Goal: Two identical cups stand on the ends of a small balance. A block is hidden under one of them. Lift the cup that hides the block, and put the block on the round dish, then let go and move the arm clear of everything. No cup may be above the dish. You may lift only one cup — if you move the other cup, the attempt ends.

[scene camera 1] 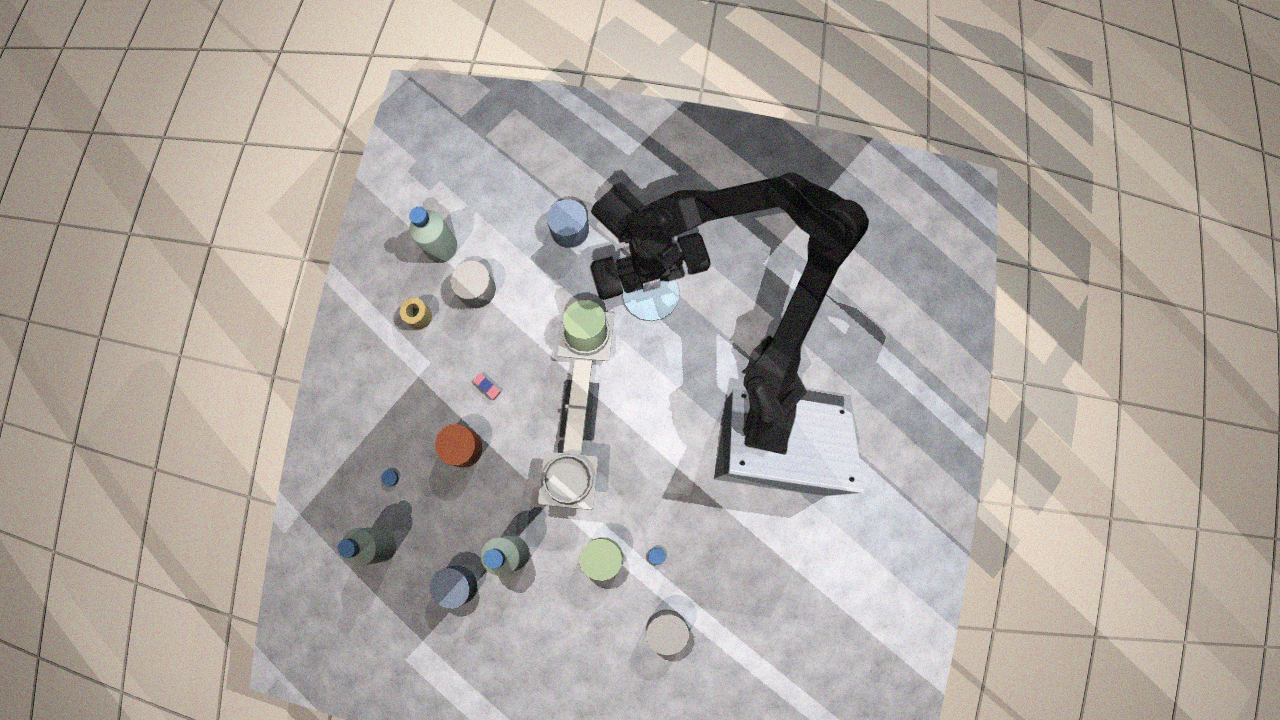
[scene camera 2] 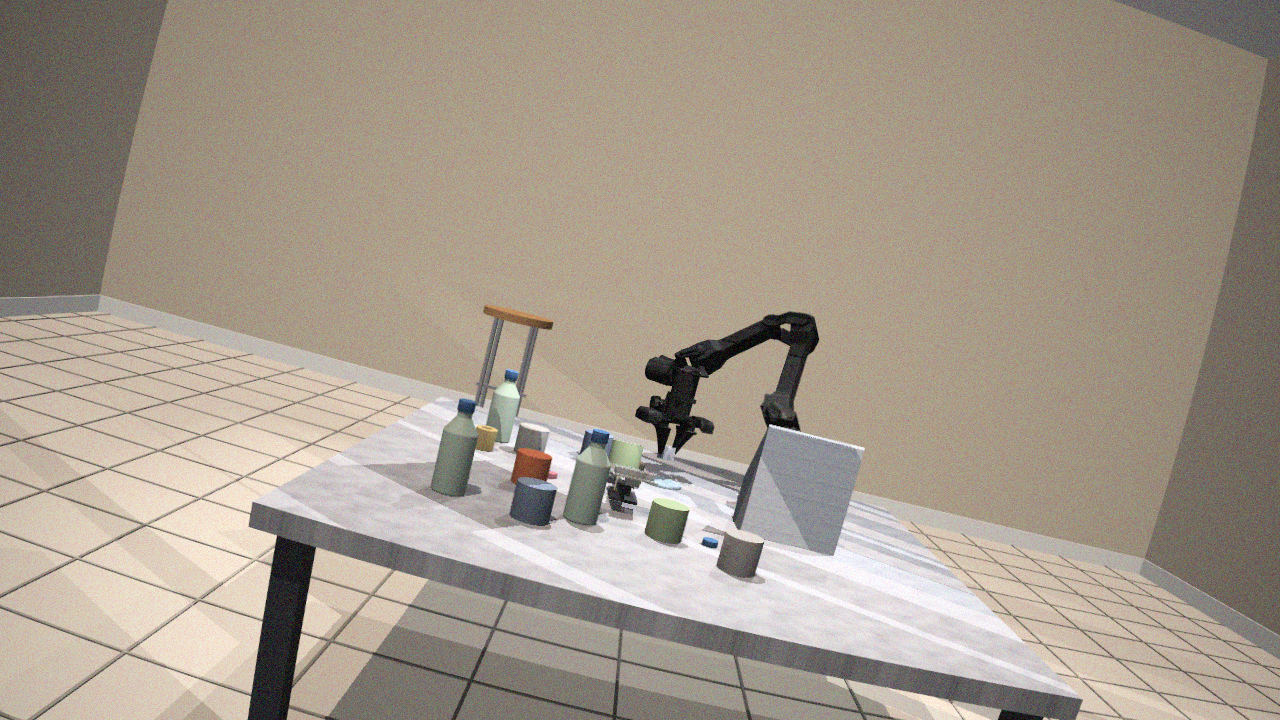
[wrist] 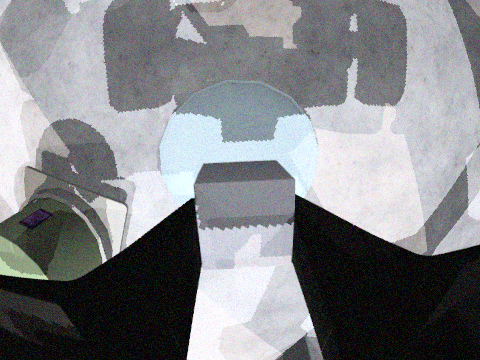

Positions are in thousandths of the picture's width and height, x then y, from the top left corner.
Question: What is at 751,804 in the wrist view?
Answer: My gripper.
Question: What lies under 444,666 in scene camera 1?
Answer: A balance.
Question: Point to a grey cylinder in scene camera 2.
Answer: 415,606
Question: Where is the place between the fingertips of my gripper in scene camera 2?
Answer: At 520,633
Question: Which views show the orange cylinder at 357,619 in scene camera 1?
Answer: Scene camera 1 and scene camera 2 only.
